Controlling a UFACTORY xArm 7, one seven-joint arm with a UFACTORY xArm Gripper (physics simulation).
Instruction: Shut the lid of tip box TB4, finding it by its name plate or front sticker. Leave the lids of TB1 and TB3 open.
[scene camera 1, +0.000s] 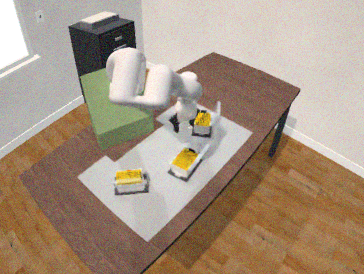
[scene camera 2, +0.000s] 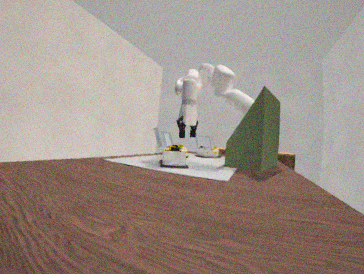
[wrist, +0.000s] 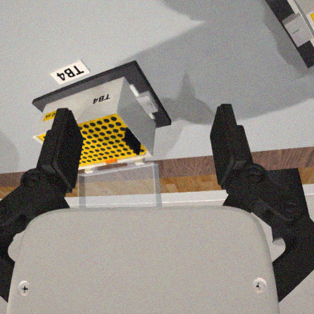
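Where they show: gripper, fingertip midpoint: (scene camera 1: 183, 128) (scene camera 2: 187, 137); arm's base, origin of the base link: (scene camera 2: 257, 113).
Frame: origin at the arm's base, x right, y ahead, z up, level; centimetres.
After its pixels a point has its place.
Note:
Tip box TB4 (wrist: 107, 102) (scene camera 1: 202, 129) {z -23.2, x -20.7, y 37.1 cm} (scene camera 2: 174, 159) {z -23.7, x -31.0, y 30.9 cm} has yellow, dark-holed tips, and its front sticker reads TB4 in the wrist view. A white TB4 name plate (wrist: 70, 72) lies in front of it. Its clear lid (wrist: 120, 185) (scene camera 1: 218, 111) {z -12.2, x -26.9, y 42.2 cm} stands open at the hinge side. My gripper (wrist: 144, 120) (scene camera 1: 184, 125) {z -14.7, x -7.7, y 34.4 cm} (scene camera 2: 187, 136) {z -14.7, x -7.7, y 34.4 cm} is open and empty, above the box; in the wrist view the left finger overlaps the box's left part. Another tip box (scene camera 1: 185, 162) {z -20.8, x 4.9, y 44.9 cm} has its lid (scene camera 1: 204, 151) {z -12.5, x 0.7, y 51.9 cm} open. A third tip box (scene camera 1: 131, 187) {z -19.5, x 31.5, y 36.2 cm} (scene camera 2: 206, 151) {z -22.6, x 21.6, y 30.5 cm} has its lid (scene camera 2: 204, 140) {z -15.4, x 33.9, y 35.4 cm} upright. Their labels are unreadable.
The boxes stand on a pale mat (scene camera 1: 150, 225) {z -26.7, x 38.0, y 51.8 cm} on a brown table (scene camera 1: 250, 82) {z -27.0, x -90.1, y 34.3 cm} (scene camera 2: 150, 220) {z -27.0, x -72.1, y 16.3 cm}. A green block (scene camera 1: 122, 120) {z -13.5, x 7.6, y 6.9 cm} (scene camera 2: 270, 135) {z -10.8, x -3.2, y -6.4 cm} stands beside the mat. A dark cabinet (scene camera 1: 85, 50) stands behind. Part of another box's dark base (wrist: 282, 12) shows at the wrist view's upper right.

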